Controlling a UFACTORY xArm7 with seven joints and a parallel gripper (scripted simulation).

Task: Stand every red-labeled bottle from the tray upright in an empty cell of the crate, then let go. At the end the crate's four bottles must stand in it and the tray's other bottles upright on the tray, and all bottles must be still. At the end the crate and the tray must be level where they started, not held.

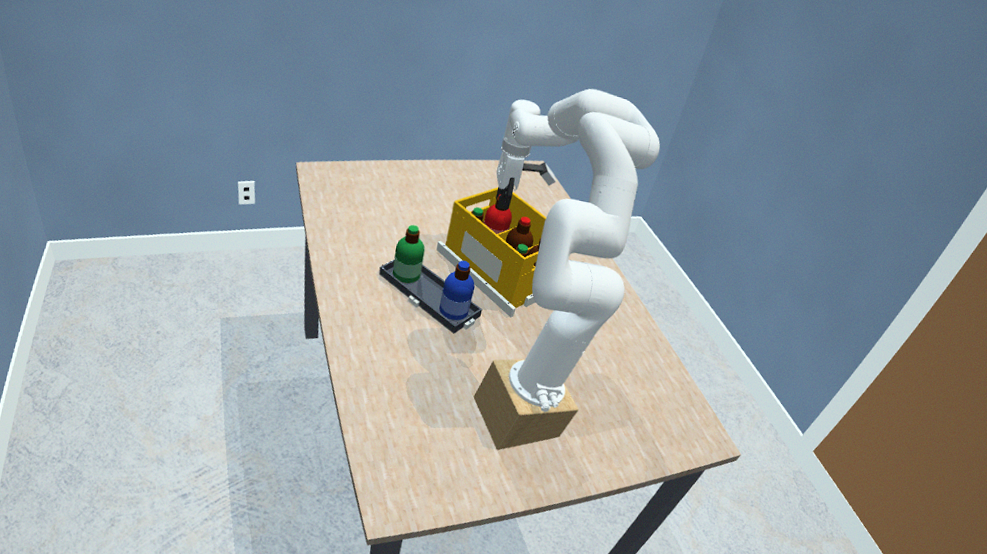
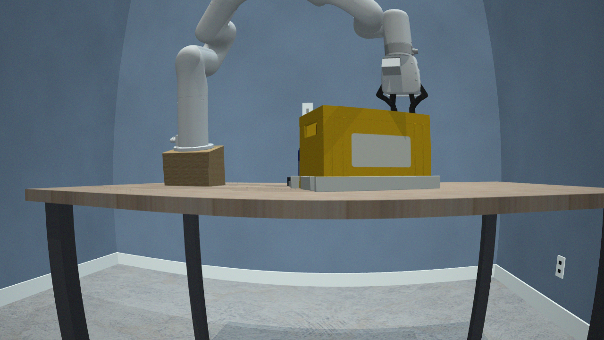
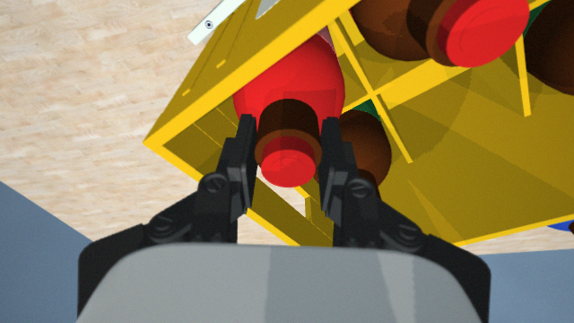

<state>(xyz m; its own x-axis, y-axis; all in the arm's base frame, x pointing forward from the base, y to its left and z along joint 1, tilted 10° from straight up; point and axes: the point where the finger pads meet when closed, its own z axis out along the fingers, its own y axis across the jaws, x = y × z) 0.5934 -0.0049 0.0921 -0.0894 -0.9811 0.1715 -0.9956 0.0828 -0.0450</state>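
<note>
My hand is 70 mm above the red-labeled bottle. The rest, counted from my hand: blue bottle (270 mm behind, 140 mm to the left, 90 mm below); then yellow crate (100 mm behind, 10 mm to the right, 90 mm below); then green-labeled bottle (140 mm behind, 250 mm to the left, 90 mm below).
</note>
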